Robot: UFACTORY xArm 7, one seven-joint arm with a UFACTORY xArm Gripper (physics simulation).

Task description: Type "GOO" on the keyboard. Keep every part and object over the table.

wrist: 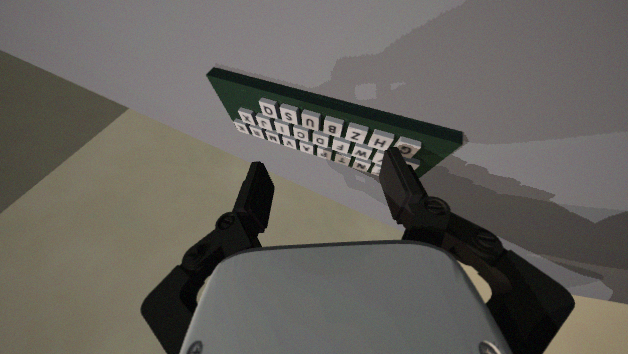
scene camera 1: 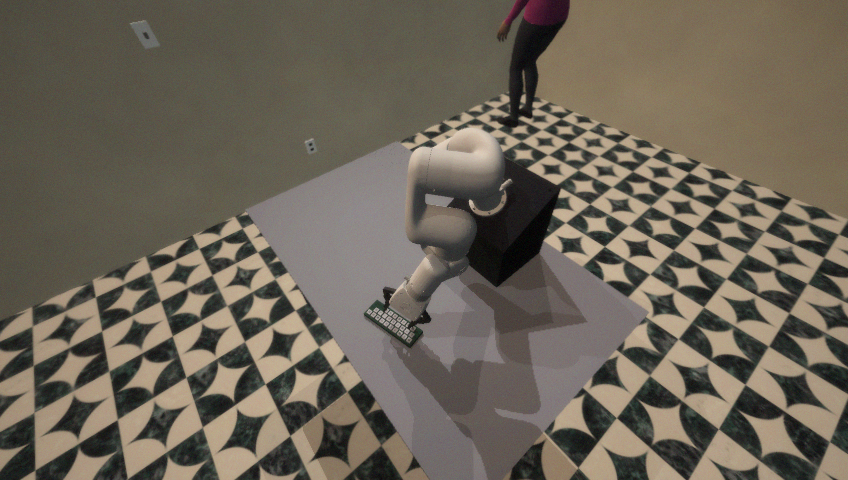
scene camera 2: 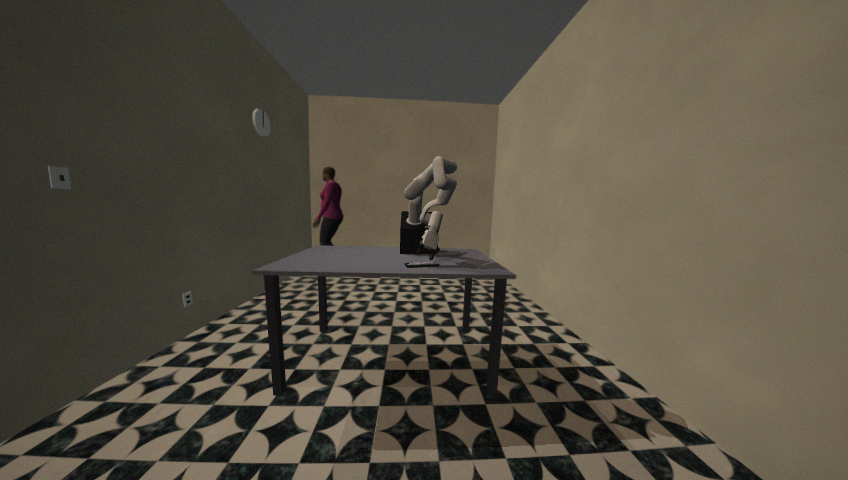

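A green keyboard with white letter keys lies flat on the grey table. My gripper is open and empty, tilted over the keyboard's robot-side edge. In the wrist view the G key is at the right end of its row, partly shaded, just beyond the right fingertip. That finger covers most of the Y key and hides the O key's corner of the board. The L key partly shows right of the finger. Whether a fingertip touches a key cannot be told.
The black base block stands on the table behind the arm. The arm's shadow falls across the table beside the keyboard. The table's edge runs close to the keyboard's far side in the first scene view. A person stands beyond the table.
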